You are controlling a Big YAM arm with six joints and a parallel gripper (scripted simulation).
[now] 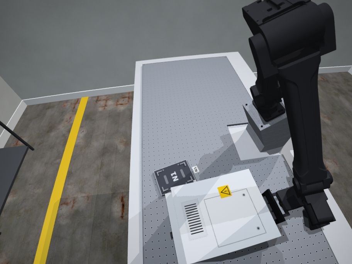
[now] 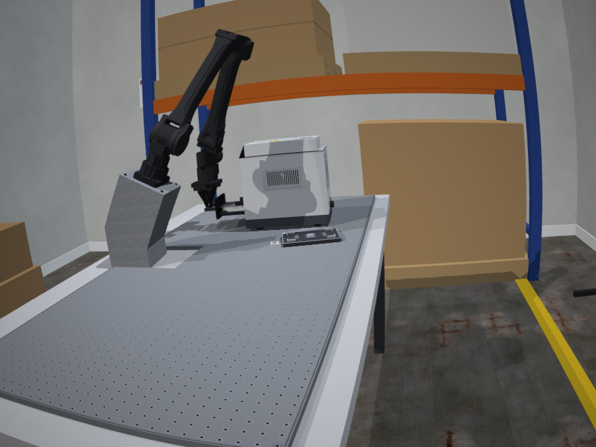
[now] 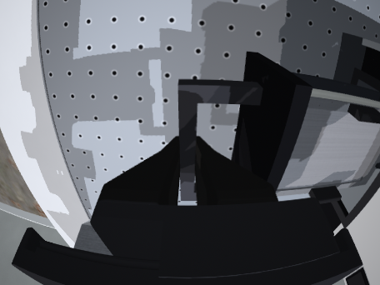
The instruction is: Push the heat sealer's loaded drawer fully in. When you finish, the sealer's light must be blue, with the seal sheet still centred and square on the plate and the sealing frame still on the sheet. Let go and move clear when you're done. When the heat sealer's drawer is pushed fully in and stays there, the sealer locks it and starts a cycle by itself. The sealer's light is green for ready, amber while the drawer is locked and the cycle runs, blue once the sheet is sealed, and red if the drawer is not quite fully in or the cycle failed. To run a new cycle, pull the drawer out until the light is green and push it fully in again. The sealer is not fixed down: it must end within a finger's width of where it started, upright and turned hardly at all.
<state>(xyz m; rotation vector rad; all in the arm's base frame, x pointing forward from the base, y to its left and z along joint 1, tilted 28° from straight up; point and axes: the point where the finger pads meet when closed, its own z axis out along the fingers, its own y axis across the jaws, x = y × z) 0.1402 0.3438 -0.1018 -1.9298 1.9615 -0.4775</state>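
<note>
The black drawer lies 11 cm ahead of my hand and 1 cm below it. From my hand the other things lie so: white tag 26 cm ahead, 25 cm to the right, 8 cm below.
</note>
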